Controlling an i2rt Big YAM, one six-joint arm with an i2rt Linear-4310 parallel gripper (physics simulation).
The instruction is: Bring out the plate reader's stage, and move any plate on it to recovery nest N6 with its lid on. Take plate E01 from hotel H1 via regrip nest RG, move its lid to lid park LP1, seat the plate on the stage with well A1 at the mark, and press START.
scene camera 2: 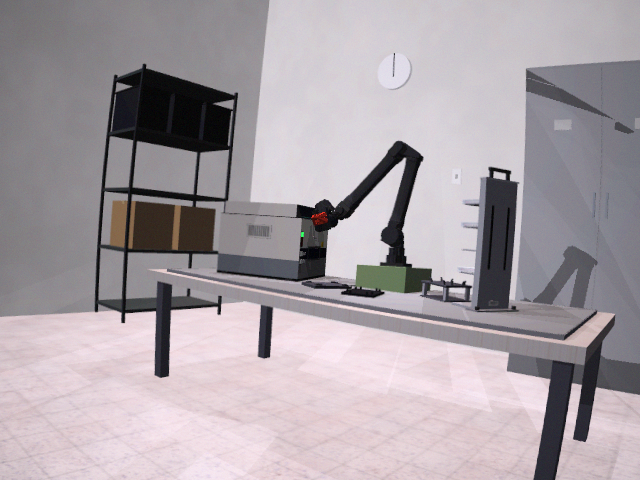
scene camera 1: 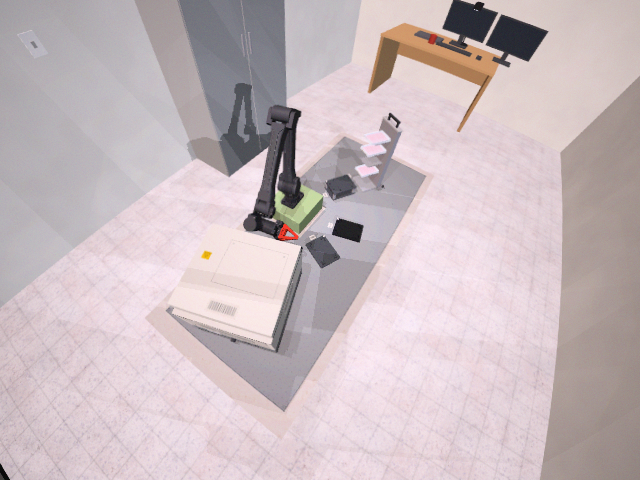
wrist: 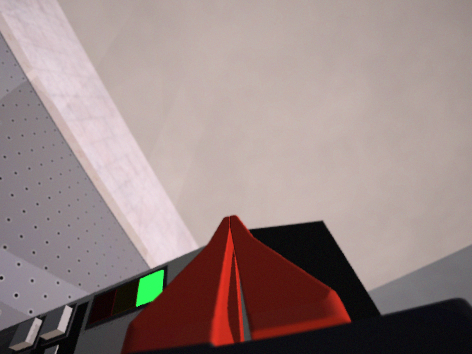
Labels:
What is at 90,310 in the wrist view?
A green lamp.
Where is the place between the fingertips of my gripper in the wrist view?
At 231,226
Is my gripper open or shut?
Shut.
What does my gripper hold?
Nothing.

